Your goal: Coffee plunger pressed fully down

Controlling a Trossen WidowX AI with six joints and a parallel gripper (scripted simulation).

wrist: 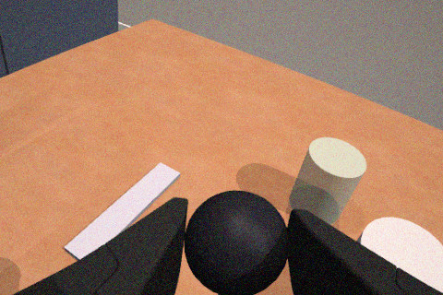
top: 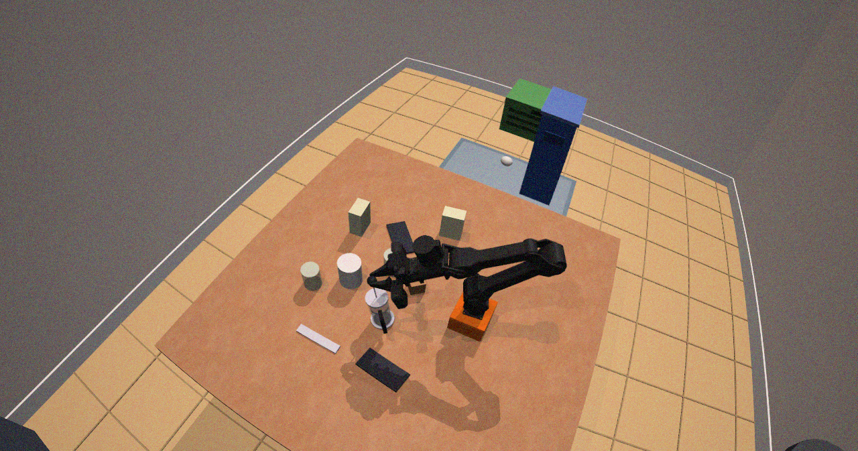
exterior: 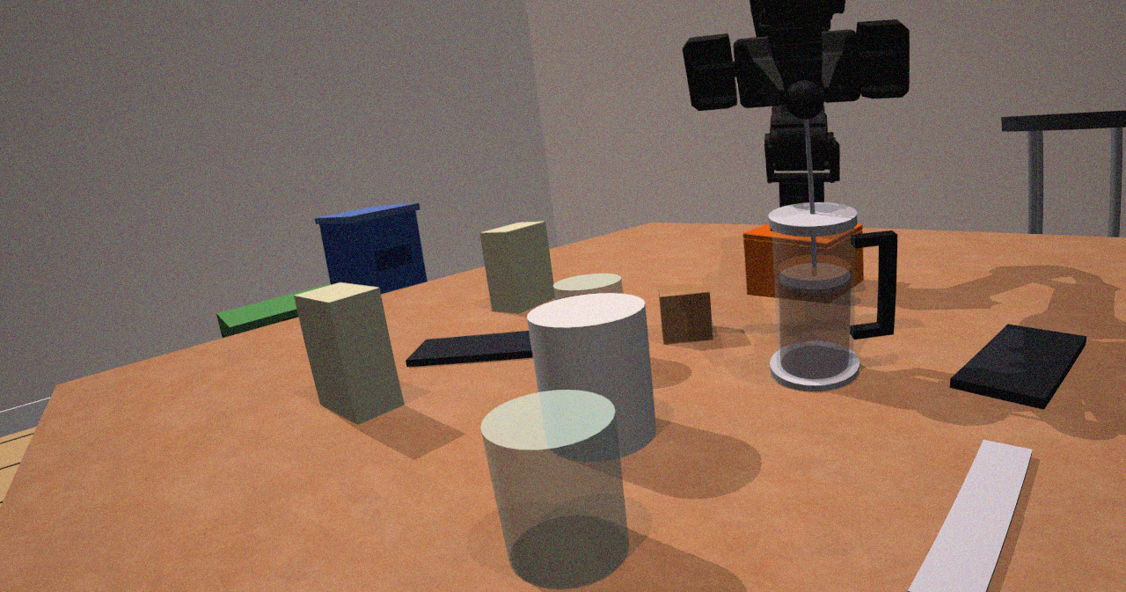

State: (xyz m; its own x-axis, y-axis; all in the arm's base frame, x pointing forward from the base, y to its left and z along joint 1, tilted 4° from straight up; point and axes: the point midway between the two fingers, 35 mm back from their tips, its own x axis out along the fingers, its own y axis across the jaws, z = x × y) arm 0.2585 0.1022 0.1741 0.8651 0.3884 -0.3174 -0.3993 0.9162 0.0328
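Right now my gripper tip is 3 cm past the coffee press and 11 cm above it. Round my gripper tip: white cylinder: 13 cm ahead, 11 cm to the right, 18 cm below; then brown cube: 8 cm behind, 18 cm to the right, 20 cm below.
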